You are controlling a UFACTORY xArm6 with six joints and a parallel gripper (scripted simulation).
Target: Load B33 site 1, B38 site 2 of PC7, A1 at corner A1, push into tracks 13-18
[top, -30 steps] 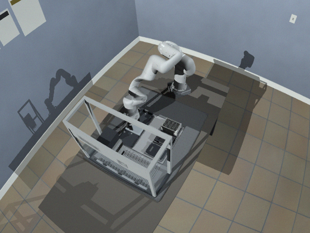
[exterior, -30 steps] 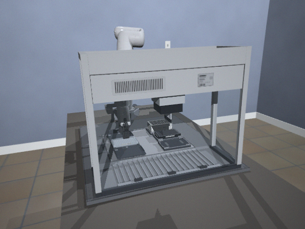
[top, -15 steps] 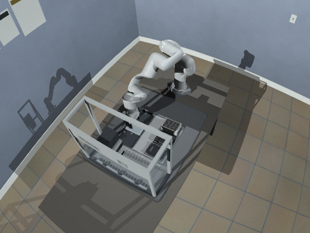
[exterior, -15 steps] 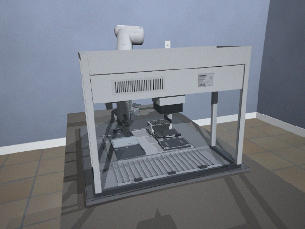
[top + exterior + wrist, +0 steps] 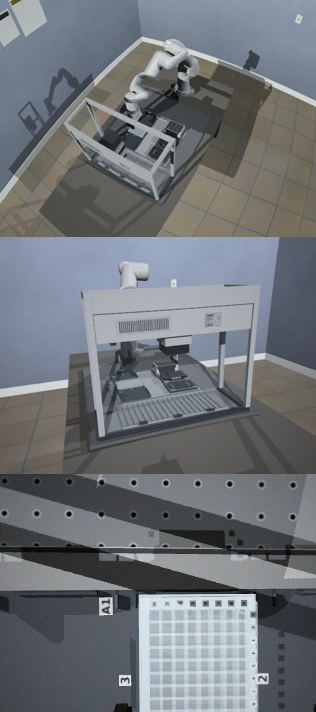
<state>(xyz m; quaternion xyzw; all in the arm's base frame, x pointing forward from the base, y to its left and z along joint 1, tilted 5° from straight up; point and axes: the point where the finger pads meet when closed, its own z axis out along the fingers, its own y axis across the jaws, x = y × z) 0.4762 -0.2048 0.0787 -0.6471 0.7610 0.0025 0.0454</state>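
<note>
Now: the dark 384-well plate B33 24 cm to the left of my hand, 9 cm below it and 3 cm ahead of it. Also, from my hand: frame post: 35 cm ahead, 24 cm to the right, 14 cm above; plate carrier PC7: 9 cm below, 1 cm behind; nest S3: 22 cm to the left, 13 cm ahead, 10 cm below.
</note>
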